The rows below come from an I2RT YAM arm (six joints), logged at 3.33 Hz.
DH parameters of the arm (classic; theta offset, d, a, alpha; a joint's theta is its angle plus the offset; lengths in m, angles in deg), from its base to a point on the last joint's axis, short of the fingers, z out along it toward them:
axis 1: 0 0.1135 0.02 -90
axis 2: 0 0 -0.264 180
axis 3: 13.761 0 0.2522 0
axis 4: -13.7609 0 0.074 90
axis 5: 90 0 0 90
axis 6: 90 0.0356 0 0
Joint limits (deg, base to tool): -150..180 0..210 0..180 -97..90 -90..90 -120..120
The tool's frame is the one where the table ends.
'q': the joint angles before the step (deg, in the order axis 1, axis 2, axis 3, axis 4, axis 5, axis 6). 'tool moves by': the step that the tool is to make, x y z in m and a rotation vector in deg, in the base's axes. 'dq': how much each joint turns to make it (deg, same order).
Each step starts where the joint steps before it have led.
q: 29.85, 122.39, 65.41, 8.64, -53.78, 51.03
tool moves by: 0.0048, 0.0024, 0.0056, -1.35, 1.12, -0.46
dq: 0.00, 0.05, 2.45, -4.12, 0.76, -0.09
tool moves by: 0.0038, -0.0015, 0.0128, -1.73, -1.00, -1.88
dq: -0.30, -1.63, 1.28, -2.99, 2.54, -0.12
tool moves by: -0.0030, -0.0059, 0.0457, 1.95, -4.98, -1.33
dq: -0.45, -7.27, -0.50, -1.30, 1.14, 0.23
